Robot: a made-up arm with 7 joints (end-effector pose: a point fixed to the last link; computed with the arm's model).
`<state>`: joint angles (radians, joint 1 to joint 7).
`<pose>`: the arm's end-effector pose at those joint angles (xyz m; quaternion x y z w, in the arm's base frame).
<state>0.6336 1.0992 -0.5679 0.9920 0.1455 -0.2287 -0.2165</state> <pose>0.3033 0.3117 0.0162 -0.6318 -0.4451 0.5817 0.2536</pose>
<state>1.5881 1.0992 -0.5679 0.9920 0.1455 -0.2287 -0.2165</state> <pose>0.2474 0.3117 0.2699 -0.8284 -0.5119 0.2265 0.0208</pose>
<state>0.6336 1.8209 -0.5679 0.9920 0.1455 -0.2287 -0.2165</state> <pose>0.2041 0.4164 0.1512 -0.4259 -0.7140 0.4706 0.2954</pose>
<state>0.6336 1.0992 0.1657 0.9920 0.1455 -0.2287 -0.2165</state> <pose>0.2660 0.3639 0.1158 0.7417 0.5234 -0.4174 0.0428</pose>
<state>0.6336 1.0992 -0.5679 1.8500 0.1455 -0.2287 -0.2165</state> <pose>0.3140 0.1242 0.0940 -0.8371 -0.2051 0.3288 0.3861</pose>
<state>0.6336 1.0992 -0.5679 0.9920 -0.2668 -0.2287 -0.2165</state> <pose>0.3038 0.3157 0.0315 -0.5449 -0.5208 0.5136 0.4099</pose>
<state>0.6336 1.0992 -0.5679 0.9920 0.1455 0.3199 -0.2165</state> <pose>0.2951 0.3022 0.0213 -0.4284 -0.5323 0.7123 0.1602</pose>
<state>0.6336 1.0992 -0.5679 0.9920 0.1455 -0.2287 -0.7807</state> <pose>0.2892 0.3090 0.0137 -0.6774 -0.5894 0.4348 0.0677</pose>
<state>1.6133 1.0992 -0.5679 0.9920 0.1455 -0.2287 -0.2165</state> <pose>0.2427 0.3117 0.2754 -0.8312 -0.5121 0.2160 0.0144</pose>
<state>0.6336 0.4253 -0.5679 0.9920 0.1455 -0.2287 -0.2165</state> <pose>0.3372 0.1358 -0.0299 -0.7510 -0.1414 0.6179 0.1849</pose>
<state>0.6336 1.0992 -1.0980 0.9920 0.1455 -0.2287 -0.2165</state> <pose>0.2788 0.2866 -0.0629 -0.4988 -0.3508 0.6531 0.4489</pose>
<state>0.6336 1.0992 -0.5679 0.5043 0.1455 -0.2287 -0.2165</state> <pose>0.2250 0.3929 -0.0184 -0.4608 -0.5478 0.6807 0.1558</pose>
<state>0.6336 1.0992 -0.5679 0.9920 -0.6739 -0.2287 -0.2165</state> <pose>0.3061 0.3136 0.0468 -0.4365 -0.5740 0.4250 0.5472</pose>
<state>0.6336 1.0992 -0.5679 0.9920 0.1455 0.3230 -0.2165</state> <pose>0.2951 0.3021 0.0213 -0.4272 -0.5327 0.7129 0.1596</pose>
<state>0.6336 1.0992 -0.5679 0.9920 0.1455 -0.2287 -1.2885</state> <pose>0.2798 0.3037 0.0061 0.6727 0.6798 -0.2728 0.1046</pose>
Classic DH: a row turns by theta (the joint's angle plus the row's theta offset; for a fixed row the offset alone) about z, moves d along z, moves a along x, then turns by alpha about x. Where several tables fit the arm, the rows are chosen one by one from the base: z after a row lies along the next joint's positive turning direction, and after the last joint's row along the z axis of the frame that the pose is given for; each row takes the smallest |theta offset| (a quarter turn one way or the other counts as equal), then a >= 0, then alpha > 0; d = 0 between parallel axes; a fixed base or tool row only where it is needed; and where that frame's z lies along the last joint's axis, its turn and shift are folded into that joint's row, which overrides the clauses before.
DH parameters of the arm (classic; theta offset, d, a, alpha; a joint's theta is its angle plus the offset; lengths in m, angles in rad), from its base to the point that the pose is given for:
base (fixed): 0 0.089 0.03 1.5708
joint 1: 1.5708 -0.142 0.002 1.5708
joint 2: 1.5708 0.042 0.026 1.5708
joint 3: -1.5708 -0.085 0.013 -1.5708
joint 4: 0 0.005 0.004 1.5708
joint 5: 0 -0.249 0.015 1.5708
joint 6: 1.5708 -0.023 0.016 1.5708
joint 7: 1.5708 0.021 0.025 1.5708
tool (fixed): 1.5708 -0.008 0 0

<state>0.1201 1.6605 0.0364 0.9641 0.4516 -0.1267 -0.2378</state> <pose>0.2327 0.3972 0.0994 -0.5596 -0.6353 0.5169 0.1268</pose>
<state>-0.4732 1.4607 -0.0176 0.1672 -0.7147 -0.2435 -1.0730</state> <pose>0.0372 0.4490 0.0436 -0.0477 -0.7526 0.3076 0.5802</pose>
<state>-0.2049 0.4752 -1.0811 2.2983 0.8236 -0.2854 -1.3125</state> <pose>0.0995 -0.0503 0.0201 0.4265 -0.1808 -0.8319 0.3055</pose>
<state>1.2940 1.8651 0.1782 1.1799 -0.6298 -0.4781 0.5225</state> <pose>0.0172 0.3417 0.3559 -0.2809 -0.8732 0.3098 0.2502</pose>
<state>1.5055 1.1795 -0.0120 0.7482 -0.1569 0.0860 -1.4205</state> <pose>0.1728 0.3706 0.2224 0.3944 0.6943 0.0634 0.5986</pose>
